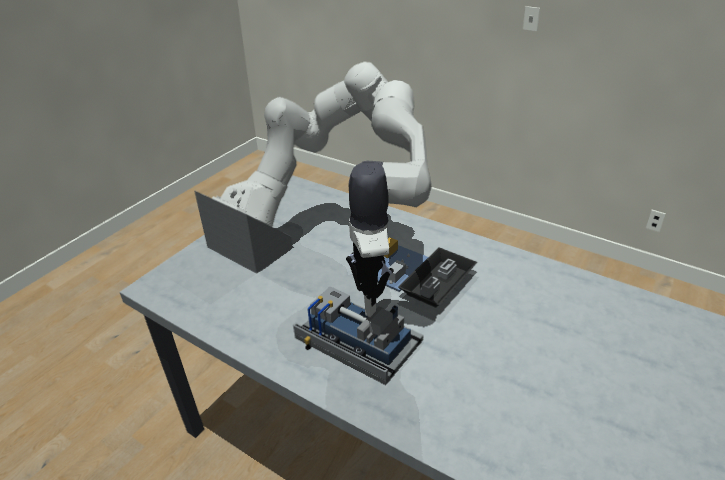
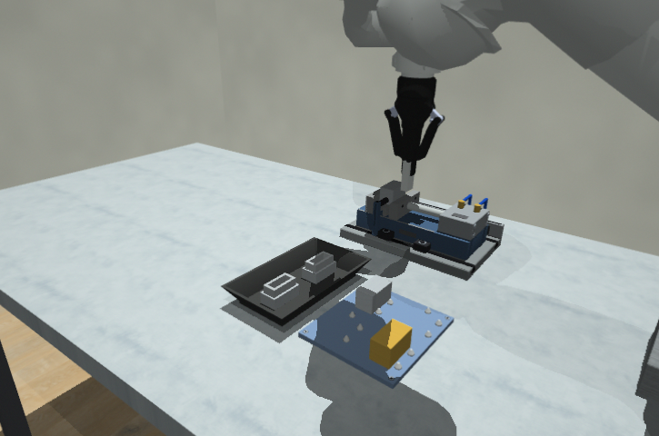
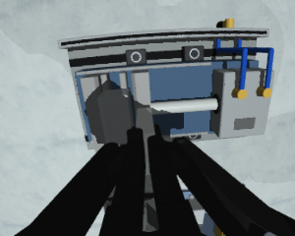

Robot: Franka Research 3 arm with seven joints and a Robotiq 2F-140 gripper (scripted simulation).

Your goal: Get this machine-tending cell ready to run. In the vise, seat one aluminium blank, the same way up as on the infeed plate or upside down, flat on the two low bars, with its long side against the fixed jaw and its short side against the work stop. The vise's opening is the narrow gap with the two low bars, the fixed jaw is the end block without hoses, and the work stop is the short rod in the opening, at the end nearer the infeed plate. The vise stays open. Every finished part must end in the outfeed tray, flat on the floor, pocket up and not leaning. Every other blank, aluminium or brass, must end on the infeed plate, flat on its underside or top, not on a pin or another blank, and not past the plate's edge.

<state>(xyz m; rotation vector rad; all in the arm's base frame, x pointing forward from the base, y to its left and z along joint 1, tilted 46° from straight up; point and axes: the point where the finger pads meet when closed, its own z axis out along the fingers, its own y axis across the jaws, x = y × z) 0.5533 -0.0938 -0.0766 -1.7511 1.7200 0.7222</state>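
Now: the fixed jaw 6 cm ahead of my hand and 7 cm below it. Also, from my hand: brass blank: 19 cm behind, 36 cm to the left, 12 cm below.
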